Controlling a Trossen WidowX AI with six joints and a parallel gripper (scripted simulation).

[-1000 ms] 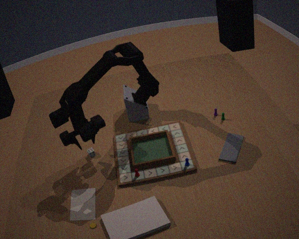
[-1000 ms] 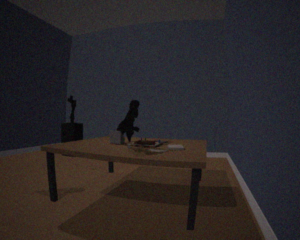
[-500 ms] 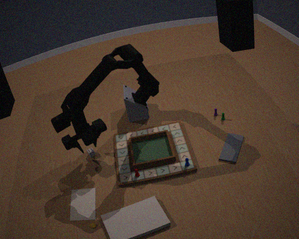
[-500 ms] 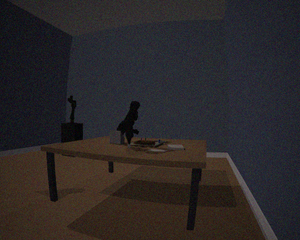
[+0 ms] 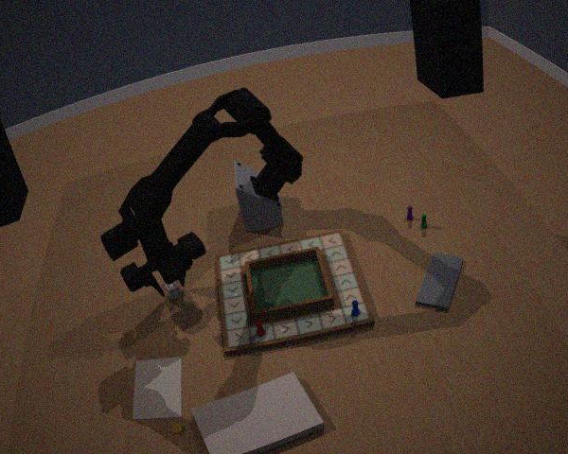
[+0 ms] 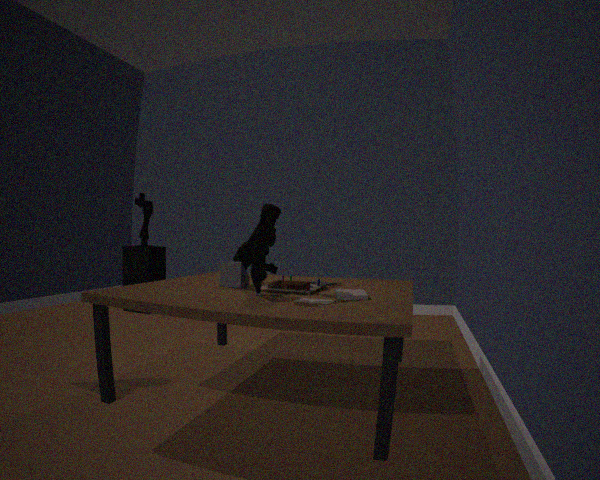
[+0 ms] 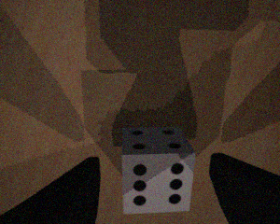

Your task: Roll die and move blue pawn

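My gripper tip is 34 cm to the right of the blue pawn, 21 cm short of it and 2 cm below it. Also, from my gripper tip: red pawn (19 cm ahead, 16 cm to the left, 2 cm above); green tray (24 cm to the left, 8 cm ahead); white die (right at my gripper tip).
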